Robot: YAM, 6 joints.
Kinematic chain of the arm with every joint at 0, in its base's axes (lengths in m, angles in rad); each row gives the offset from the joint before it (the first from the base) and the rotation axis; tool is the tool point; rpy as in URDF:
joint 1: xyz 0 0 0.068 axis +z
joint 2: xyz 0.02 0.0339 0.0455 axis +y
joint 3: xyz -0.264 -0.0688 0 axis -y
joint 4: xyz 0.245 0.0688 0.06 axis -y
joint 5: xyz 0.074 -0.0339 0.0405 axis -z
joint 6: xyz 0.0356 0 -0.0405 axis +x
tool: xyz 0 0 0 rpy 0 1.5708 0
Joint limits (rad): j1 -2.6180..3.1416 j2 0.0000..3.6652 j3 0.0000..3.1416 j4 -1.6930..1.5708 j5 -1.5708..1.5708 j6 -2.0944..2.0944
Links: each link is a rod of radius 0.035 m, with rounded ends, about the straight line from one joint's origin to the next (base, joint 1, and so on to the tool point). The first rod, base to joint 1, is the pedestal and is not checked.
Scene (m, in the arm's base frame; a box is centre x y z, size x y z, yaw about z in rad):
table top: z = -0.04
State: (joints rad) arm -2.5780 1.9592 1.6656 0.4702 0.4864 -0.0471
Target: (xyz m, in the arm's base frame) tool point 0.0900 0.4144 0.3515
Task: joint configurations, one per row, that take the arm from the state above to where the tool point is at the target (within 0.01 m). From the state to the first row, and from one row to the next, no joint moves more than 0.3 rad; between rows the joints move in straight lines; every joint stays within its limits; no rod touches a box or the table.
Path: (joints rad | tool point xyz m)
1: -2.4724 1.6793 1.6627 0.6193 0.5162 -0.0471 | -0.3097 -0.2226 0.4914
2: -2.3667 1.3994 1.6599 0.7685 0.5460 -0.0471 | -0.1916 -0.1618 0.5842
3: -2.2611 1.1195 1.6570 0.9176 0.5759 -0.0471 | -0.0765 -0.0621 0.6312
4: -2.1554 0.8397 1.6541 1.0668 0.6057 -0.0471 | 0.0180 0.0640 0.6277
5: -2.0498 0.5598 1.6513 1.2159 0.6355 -0.0471 | 0.0794 0.1987 0.5748
6: -1.9441 0.2799 1.6484 1.3650 0.6653 -0.0471 | 0.1024 0.3217 0.4790
7: -1.8385 0.0000 1.6455 1.5142 0.6952 -0.0471 | 0.0900 0.4144 0.3515

